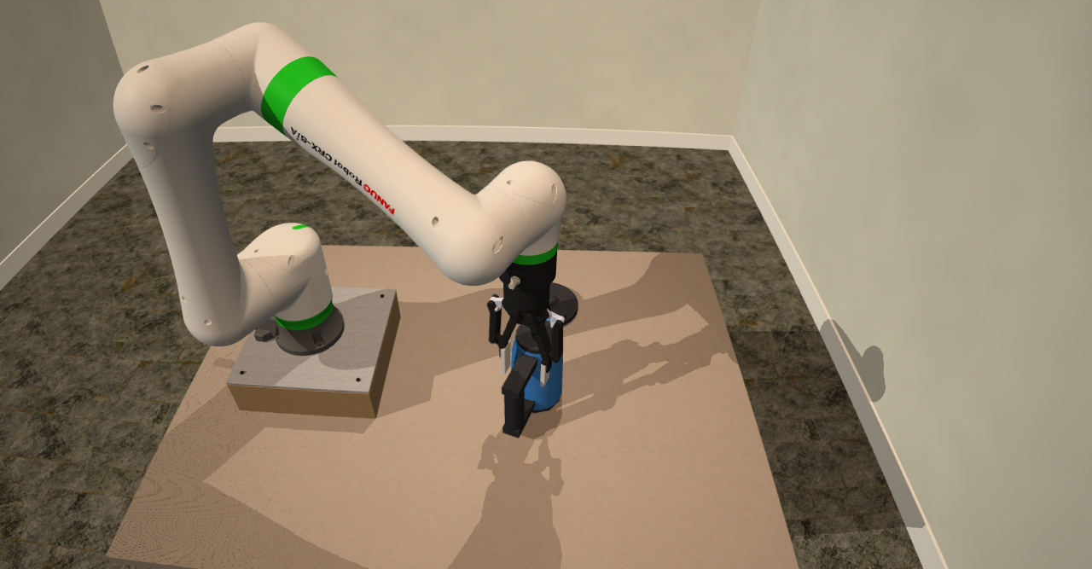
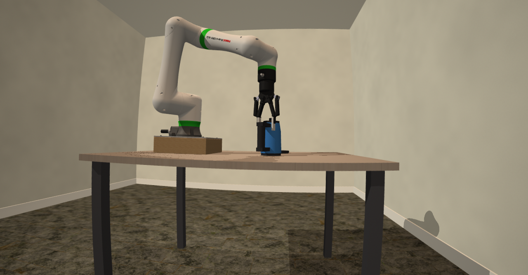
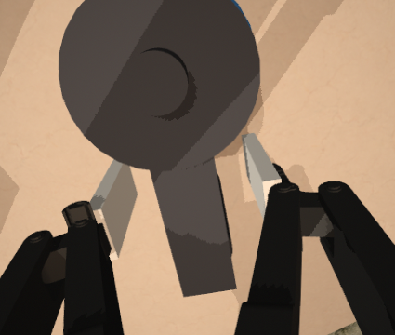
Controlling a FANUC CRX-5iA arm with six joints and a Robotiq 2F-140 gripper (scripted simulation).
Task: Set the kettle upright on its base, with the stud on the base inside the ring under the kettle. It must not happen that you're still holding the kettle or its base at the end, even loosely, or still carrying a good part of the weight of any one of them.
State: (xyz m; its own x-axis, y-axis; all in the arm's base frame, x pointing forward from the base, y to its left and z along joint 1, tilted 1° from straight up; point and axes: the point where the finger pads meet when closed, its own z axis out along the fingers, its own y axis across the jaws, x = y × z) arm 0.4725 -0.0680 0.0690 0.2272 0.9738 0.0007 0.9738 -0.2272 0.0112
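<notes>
My gripper is now 10 mm short of the blue kettle, 30 mm to the right of it and 60 mm above it. Round my hand: round black base 320 mm to the left, 140 mm below.
</notes>
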